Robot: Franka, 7 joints.
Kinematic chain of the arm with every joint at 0, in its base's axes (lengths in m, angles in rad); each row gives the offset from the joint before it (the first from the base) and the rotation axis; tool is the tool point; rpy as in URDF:
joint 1: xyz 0 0 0.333 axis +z
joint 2: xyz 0 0 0 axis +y
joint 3: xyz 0 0 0.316 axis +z
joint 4: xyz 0.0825 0 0 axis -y
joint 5: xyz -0.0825 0 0.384 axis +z
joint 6: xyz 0 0 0 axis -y
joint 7: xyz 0.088 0 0 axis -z
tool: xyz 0 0 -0.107 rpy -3.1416 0 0
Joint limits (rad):
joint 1: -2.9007..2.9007
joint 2: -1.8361..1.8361
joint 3: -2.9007..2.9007
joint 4: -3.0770..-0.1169
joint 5: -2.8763..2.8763
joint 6: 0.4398..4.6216
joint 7: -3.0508..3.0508
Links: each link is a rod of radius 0.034 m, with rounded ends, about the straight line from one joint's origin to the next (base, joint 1, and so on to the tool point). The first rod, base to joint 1, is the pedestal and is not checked.
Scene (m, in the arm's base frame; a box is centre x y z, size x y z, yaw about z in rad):
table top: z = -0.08
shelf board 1: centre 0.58 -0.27 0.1 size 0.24 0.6 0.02 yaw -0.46
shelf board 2: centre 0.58 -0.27 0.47 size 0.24 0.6 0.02 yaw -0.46
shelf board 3: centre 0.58 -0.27 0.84 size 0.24 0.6 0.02 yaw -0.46
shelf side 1: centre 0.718 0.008 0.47 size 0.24 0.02 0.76 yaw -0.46
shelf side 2: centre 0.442 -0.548 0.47 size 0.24 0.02 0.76 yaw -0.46
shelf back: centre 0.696 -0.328 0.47 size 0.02 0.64 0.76 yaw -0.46
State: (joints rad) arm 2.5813 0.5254 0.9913 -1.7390 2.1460 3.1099 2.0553
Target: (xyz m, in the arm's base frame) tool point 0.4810 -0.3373 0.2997
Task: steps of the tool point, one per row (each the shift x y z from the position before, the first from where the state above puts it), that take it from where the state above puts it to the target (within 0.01 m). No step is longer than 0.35 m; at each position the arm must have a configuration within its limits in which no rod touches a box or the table.
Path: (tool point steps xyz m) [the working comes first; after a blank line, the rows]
Joints at the target: 0.3174 0.6461 -0.8486 -1.9297 2.0102 3.2017 2.0553
Straight joint move there: touches shelf side 1.

1: 0.0483 0.3217 -0.0755
2: 0.2106 0.2451 -0.0473
3: 0.3006 0.0904 -0.0209
4: 0.2871 -0.0849 0.0009
5: 0.1797 -0.2171 0.0159
6: 0.0236 -0.2621 0.0236
7: -0.1217 -0.2118 0.0248
8: 0.0880 -0.0505 0.0028
9: 0.0888 -0.0371 -0.0028

